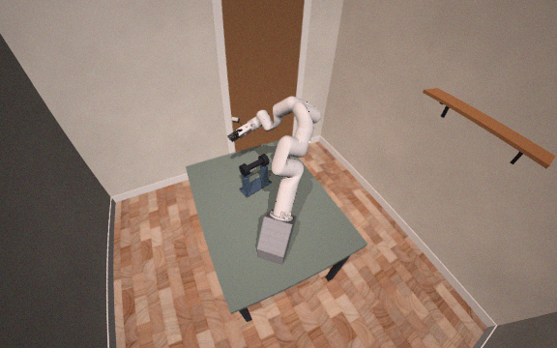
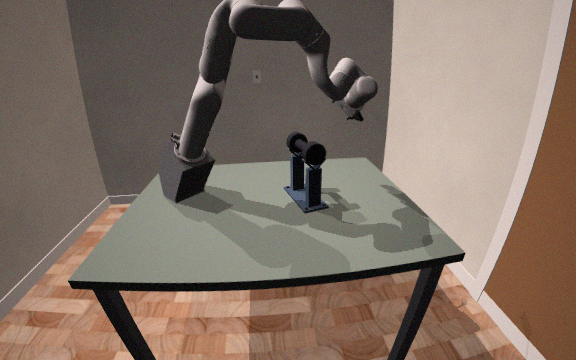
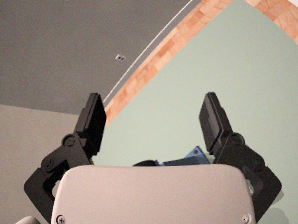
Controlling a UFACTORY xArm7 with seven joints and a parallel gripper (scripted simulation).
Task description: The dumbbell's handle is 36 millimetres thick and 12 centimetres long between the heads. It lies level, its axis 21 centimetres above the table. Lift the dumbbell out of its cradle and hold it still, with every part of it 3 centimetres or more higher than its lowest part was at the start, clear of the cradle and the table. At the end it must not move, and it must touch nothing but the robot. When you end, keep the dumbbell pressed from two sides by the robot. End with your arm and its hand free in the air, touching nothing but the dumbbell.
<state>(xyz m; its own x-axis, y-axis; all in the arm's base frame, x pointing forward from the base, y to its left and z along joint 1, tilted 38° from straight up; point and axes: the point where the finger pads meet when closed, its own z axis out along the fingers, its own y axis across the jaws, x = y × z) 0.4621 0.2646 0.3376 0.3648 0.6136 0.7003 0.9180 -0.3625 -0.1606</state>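
The black dumbbell is 170 mm behind my hand, 130 mm below it and 110 mm to the right of it. From my hand the other things lie so: blue cradle 260 mm below, 170 mm behind, 110 mm to the right.
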